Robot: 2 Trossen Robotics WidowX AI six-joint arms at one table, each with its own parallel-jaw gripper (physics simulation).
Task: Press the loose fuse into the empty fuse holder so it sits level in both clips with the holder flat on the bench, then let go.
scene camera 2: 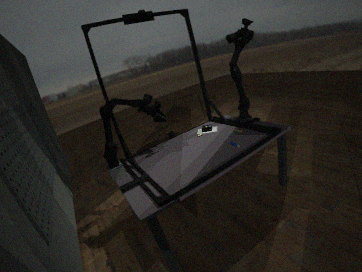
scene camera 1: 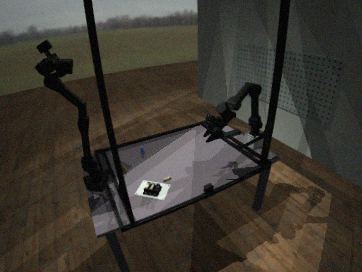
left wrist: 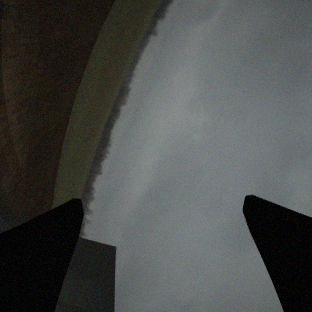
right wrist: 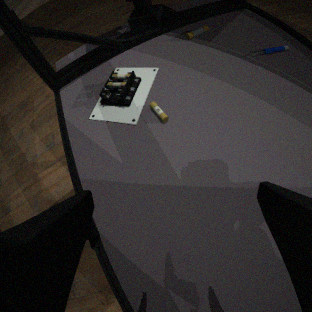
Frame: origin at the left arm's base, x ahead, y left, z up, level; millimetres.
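Seen in the pictures: left gripper, between the fingertips: (scene camera 2: 252, 27) (scene camera 1: 56, 55) (left wrist: 165, 207); right gripper, between the fingertips: (scene camera 2: 166, 118) (scene camera 1: 204, 139) (right wrist: 177, 195); left arm's base, origin of its link: (scene camera 2: 244, 116) (scene camera 1: 96, 178) (right wrist: 144, 10); right arm's base, origin of its link: (scene camera 2: 114, 165) (scene camera 1: 254, 133).
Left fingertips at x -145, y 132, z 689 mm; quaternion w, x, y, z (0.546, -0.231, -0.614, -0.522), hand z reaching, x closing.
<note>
Pixels of each thing's top centre, then the offset from my left fingertips to it.
- black fuse holder, centre of its top: (right wrist: 119, 81) (scene camera 1: 152, 185) (scene camera 2: 206, 126) dz -706, dx +481, dy -129 mm
- loose fuse, centre of its top: (right wrist: 157, 109) (scene camera 1: 167, 177) (scene camera 2: 199, 134) dz -727, dx +546, dy -33 mm
- yellow-capped fuse, centre of its top: (right wrist: 196, 28) (scene camera 2: 237, 129) dz -721, dx +249, dy +38 mm
- blue-handled tool, centre of its top: (right wrist: 269, 48) (scene camera 2: 232, 142) (scene camera 1: 143, 151) dz -728, dx +323, dy +239 mm
The black fuse holder (scene camera 1: 152, 188) (scene camera 2: 207, 128) (right wrist: 120, 90) sits on a white plate (scene camera 1: 166, 190) (scene camera 2: 215, 130) (right wrist: 142, 106). In the right wrist view two fuses lie across its far part, and its near position looks empty. A loose fuse (scene camera 1: 167, 178) (scene camera 2: 199, 135) (right wrist: 159, 112) with yellowish end caps lies on the table beside the plate, apart from it. My right gripper (scene camera 1: 209, 131) (scene camera 2: 160, 116) (right wrist: 177, 195) is open and empty above the table, well away from the holder. My left gripper (scene camera 1: 44, 47) (scene camera 2: 247, 22) (left wrist: 165, 207) is open and empty, raised high and facing the sky.
Another yellow-capped fuse (scene camera 2: 239, 131) (right wrist: 197, 32) lies near the left arm's base. A blue-handled tool (scene camera 1: 142, 151) (scene camera 2: 234, 144) (right wrist: 276, 50) lies farther along the table. Dark frame posts (scene camera 1: 103, 102) rise from the table's edge, and a small black box (scene camera 1: 208, 188) is on the rim.
</note>
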